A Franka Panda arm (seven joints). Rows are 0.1 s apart.
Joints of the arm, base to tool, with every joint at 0 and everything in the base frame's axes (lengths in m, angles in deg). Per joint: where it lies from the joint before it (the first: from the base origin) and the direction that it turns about. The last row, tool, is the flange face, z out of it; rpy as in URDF.
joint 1: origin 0.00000 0.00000 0.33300 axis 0 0 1
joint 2: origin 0.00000 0.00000 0.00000 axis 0 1 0
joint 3: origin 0.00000 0.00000 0.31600 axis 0 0 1
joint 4: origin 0.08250 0.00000 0.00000 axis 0 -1 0
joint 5: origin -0.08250 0.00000 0.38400 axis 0 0 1
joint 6: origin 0.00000 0.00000 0.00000 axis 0 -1 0
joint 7: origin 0.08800 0.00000 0.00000 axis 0 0 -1
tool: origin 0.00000 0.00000 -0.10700 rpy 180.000 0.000 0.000
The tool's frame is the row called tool.
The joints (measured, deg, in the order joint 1, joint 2, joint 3, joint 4, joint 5, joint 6, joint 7), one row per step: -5.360, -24.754, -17.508, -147.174, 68.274, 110.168, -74.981; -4.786, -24.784, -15.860, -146.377, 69.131, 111.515, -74.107; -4.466, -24.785, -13.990, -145.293, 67.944, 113.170, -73.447; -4.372, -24.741, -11.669, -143.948, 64.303, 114.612, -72.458; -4.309, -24.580, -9.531, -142.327, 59.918, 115.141, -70.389; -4.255, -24.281, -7.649, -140.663, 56.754, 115.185, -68.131; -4.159, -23.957, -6.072, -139.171, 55.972, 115.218, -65.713; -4.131, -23.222, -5.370, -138.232, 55.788, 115.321, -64.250; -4.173, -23.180, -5.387, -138.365, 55.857, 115.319, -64.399; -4.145, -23.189, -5.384, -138.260, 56.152, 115.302, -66.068
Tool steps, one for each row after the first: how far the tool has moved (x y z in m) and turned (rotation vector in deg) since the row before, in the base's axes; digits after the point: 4 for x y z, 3 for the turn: 0.0075, 0.0107, 0.0077, -0.662, -0.287, 0.084; 0.0070, 0.0095, 0.0080, -2.734, -0.354, 0.896; 0.0063, 0.0114, 0.0080, -4.779, 0.060, 2.284; 0.0059, 0.0116, 0.0090, -4.554, 0.889, 2.505; 0.0059, 0.0115, 0.0092, -3.156, 0.924, 1.795; 0.0060, 0.0112, 0.0095, -0.866, 0.793, 0.329; 0.0051, 0.0046, 0.0022, -0.159, 0.880, -0.260; -0.0003, -0.0003, -0.0014, 0.050, 0.055, 0.011; 0.0004, 0.0003, 0.0012, -0.234, -1.370, 0.935
